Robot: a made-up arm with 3 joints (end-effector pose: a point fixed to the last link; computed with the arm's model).
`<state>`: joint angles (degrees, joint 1 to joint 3).
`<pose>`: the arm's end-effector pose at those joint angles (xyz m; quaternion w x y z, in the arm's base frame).
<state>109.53 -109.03 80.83</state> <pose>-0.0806 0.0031 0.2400 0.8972 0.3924 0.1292 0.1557</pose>
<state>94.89 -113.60 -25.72</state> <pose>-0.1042 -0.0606 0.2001 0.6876 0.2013 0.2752 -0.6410</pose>
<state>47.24 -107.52 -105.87</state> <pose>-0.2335 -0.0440 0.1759 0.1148 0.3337 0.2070 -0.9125</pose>
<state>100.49 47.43 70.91</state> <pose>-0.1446 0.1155 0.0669 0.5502 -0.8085 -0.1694 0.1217</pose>
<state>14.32 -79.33 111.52</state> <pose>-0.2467 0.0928 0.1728 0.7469 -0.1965 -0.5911 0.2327</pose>
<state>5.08 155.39 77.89</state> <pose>-0.1348 -0.0827 0.1687 0.3478 0.6500 -0.3592 0.5723</pose>
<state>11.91 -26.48 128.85</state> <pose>-0.1589 0.1492 0.1374 0.7501 -0.5635 -0.3436 0.0428</pose>
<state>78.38 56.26 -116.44</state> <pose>-0.1914 0.1085 0.0726 0.1634 -0.2344 0.8738 0.3936</pose>
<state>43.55 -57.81 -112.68</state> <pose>-0.2585 0.0500 0.1782 0.1301 -0.3915 0.1598 0.8968</pose>
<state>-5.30 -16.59 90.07</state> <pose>-0.1381 0.1450 0.1633 0.5840 -0.4717 -0.5620 -0.3472</pose>
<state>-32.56 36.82 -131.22</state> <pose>-0.0560 0.1010 0.1310 0.8407 -0.4135 0.3480 -0.0337</pose>
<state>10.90 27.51 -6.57</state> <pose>-0.1235 0.1367 0.1630 0.0548 0.2756 0.7081 0.6478</pose>
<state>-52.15 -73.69 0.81</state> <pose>-0.2350 0.0724 0.0754 0.0812 0.4277 -0.8275 -0.3546</pose>
